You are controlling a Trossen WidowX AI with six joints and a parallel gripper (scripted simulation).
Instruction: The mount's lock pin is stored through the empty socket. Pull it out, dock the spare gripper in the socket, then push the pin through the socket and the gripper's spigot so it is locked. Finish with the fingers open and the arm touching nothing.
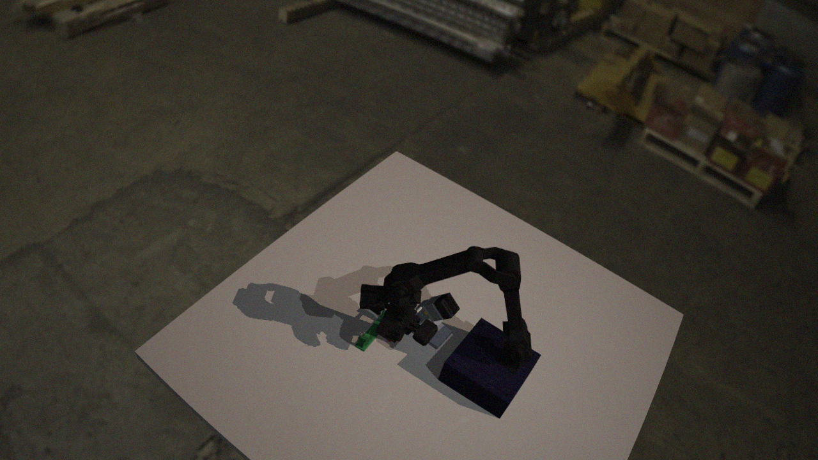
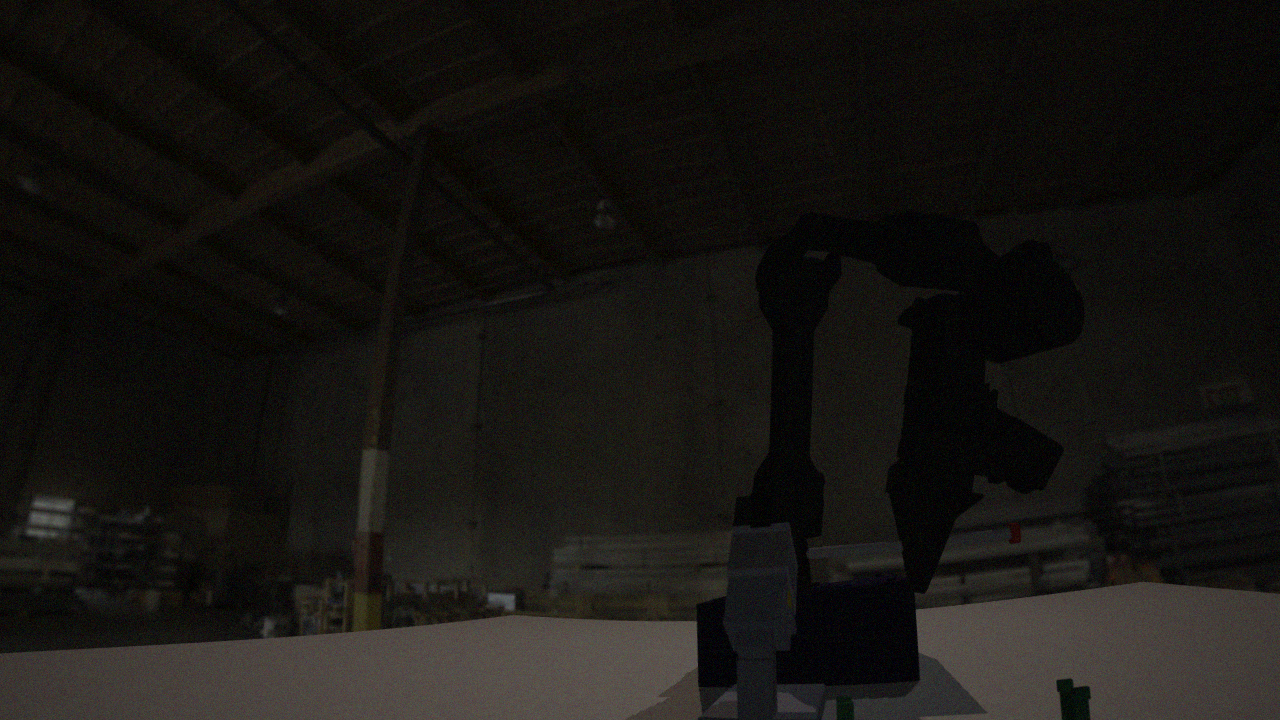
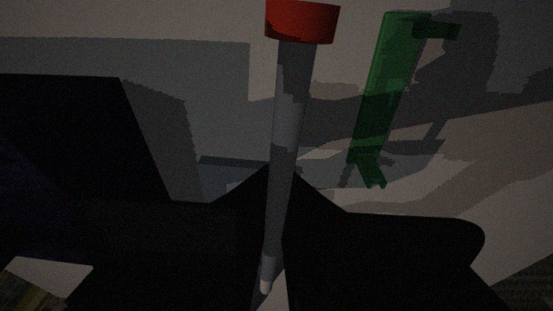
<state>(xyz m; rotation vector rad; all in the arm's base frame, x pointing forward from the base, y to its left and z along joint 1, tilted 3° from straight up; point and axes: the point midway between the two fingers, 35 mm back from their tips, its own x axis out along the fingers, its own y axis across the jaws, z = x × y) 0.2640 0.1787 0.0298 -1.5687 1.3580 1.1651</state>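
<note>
Right now the grey mount is 11 cm to the right of my gripper tip and 4 cm below it. From my gripper tip the other things lie so: spare gripper 1 cm behind, 12 cm to the right, 2 cm above; then green stand 9 cm ahead, 2 cm to the left, 7 cm below.
</note>
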